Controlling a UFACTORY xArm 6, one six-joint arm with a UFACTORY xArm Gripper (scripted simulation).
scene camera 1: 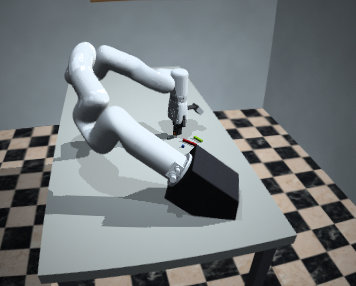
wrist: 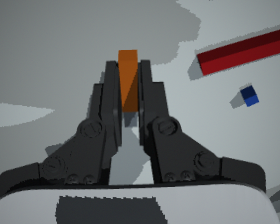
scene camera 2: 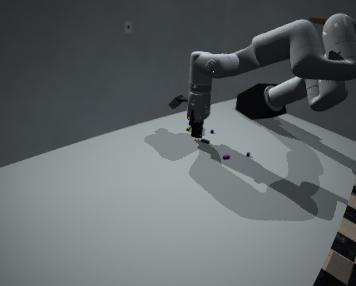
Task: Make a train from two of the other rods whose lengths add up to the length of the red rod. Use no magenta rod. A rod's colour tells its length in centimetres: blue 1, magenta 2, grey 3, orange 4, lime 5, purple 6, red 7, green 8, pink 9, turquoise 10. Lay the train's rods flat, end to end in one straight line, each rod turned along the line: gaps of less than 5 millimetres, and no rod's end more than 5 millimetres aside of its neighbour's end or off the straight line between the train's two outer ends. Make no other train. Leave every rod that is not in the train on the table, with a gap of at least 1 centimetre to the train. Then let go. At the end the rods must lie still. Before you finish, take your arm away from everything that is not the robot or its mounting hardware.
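Note:
The gripper (scene camera 2: 196,136) is visible, and the wrist view (wrist: 129,79) shows it too. With the gripper, the scene includes an orange rod (wrist: 127,59).

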